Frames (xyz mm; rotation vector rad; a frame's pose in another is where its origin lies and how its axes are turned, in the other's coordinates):
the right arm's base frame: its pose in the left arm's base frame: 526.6 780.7 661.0 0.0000 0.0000 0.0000
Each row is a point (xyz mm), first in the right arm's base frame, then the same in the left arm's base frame.
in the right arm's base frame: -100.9 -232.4 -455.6
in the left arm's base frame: 425.7 548.3 205.4
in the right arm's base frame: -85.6 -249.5 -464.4
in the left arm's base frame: 441.0 531.2 196.6
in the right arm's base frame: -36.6 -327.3 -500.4
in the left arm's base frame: 490.0 453.4 160.6
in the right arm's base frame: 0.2 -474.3 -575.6
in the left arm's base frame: 526.8 306.4 85.4
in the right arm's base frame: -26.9 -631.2 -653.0
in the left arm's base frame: 499.7 149.5 8.0
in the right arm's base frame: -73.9 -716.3 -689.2
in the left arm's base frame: 452.7 64.4 -28.2
